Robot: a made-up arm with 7 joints.
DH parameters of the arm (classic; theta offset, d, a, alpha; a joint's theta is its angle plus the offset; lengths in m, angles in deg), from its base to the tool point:
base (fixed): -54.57 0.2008 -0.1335 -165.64
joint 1: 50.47 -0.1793 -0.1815 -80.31
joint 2: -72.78 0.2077 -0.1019 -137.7
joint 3: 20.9 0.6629 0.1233 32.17
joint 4: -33.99 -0.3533 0.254 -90
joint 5: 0 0.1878 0.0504 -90
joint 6: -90 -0.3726 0.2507 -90
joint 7: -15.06 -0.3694 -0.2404 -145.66
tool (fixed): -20.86 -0.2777 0 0
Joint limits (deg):
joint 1: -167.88..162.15
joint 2: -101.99..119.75
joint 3: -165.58..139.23
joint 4: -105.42..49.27
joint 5: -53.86..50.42
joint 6: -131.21..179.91
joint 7: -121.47..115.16
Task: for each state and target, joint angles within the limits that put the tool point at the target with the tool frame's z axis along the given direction. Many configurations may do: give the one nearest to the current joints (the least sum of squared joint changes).
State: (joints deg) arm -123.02 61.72 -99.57 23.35 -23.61 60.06 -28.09
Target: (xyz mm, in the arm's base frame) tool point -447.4 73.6 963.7 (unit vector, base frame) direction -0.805 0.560 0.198
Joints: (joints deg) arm -167.88 80.82 -80.97 35.06 -16.48 55.21 -10.79
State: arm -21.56 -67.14 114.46 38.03 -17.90 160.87 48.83
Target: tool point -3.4 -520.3 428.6 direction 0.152 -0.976 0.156
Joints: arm -12.66 -84.08 124.25 47.20 26.64 179.58 57.03
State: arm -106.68 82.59 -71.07 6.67 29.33 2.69 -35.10
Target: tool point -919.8 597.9 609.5 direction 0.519 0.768 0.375
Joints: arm -61.11 119.75 -108.02 -6.43 22.79 -33.52 -30.33
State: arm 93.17 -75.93 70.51 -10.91 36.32 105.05 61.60
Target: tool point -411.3 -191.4 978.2 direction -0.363 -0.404 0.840
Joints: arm 89.51 -46.80 101.72 19.42 50.42 145.30 31.64
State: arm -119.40 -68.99 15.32 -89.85 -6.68 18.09 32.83
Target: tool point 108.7 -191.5 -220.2 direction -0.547 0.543 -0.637
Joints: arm -138.28 -72.22 -49.81 -59.83 9.46 59.68 78.20
